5 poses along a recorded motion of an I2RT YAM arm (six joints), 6.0 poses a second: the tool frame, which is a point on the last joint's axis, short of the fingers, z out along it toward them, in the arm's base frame.
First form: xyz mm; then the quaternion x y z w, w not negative.
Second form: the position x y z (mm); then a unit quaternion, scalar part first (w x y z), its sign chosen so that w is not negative. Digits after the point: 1 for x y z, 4 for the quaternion.
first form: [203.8 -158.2 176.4 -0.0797 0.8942 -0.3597 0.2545]
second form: [203.8 -158.2 176.4 0.2545 -0.0797 0.8942 -0.3597]
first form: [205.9 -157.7 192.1 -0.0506 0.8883 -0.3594 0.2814]
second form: [205.9 -157.7 192.1 0.2814 -0.0506 0.8883 -0.3594]
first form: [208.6 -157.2 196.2 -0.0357 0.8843 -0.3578 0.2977]
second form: [208.6 -157.2 196.2 0.2977 -0.0357 0.8843 -0.3578]
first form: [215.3 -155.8 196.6 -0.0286 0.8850 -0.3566 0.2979]
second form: [215.3 -155.8 196.6 0.2979 -0.0286 0.8850 -0.3566]
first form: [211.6 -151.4 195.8 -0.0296 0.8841 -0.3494 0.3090]
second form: [211.6 -151.4 195.8 0.3090 -0.0296 0.8841 -0.3494]
